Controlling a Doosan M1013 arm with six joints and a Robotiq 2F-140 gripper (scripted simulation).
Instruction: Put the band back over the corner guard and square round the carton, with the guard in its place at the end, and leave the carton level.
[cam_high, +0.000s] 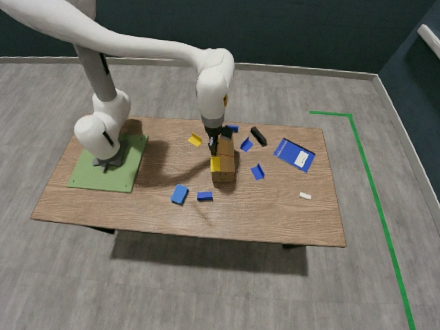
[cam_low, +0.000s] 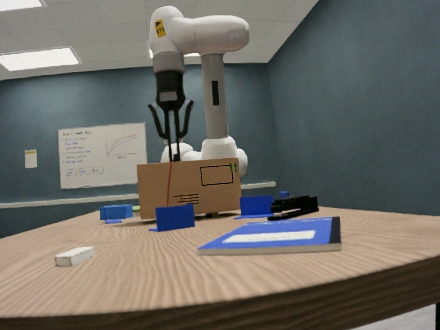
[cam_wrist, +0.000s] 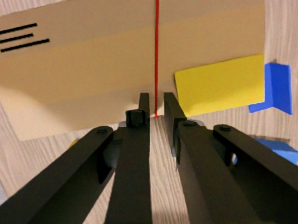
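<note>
Now: hand 10 cm above the brown carton, 4 cm short of it and 2 cm to the right of it. The rest, counted from my hand: white eraser: 50 cm ahead, 17 cm to the right, 17 cm below.
</note>
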